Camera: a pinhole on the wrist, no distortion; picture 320 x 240 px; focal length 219.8 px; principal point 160.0 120.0 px. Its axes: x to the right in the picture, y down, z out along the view. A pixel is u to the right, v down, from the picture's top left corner.
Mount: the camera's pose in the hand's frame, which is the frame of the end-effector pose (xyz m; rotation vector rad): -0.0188 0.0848 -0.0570 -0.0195 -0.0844 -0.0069
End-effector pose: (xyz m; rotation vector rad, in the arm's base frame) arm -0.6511 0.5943 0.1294 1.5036 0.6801 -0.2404
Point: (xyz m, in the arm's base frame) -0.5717 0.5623 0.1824
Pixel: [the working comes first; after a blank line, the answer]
In the camera's frame: 0.0532 -0.0017 0.1006

276 116
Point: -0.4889 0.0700 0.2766
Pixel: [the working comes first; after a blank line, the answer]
In the camera's frame: -0.0194 0.0696 0.5984

153 146
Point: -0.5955 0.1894 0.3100
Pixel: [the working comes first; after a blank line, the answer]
In the camera's frame: -0.1033 0.0516 0.4592

111 145
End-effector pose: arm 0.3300 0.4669 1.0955 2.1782 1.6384 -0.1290
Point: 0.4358 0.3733 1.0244
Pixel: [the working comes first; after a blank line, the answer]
In the camera's frame: 0.0038 0.0131 0.1753

165 136
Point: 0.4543 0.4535 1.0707
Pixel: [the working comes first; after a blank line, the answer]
In the camera's frame: 0.0610 0.0265 0.1013

292 177
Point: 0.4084 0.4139 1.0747
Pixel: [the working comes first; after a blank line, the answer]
In the camera's frame: 0.0108 -0.0070 0.1084

182 106
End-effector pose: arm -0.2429 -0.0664 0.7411 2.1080 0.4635 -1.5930
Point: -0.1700 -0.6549 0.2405
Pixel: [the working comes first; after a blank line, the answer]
In the camera's frame: 0.5557 0.3662 0.3931

outside the picture
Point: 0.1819 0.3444 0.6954
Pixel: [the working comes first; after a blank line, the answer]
In the camera's frame: 0.1357 -0.2047 -0.5163

behind the camera
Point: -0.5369 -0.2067 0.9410
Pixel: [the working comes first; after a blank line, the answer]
In the camera's frame: -0.2245 -0.0975 0.3437

16 58
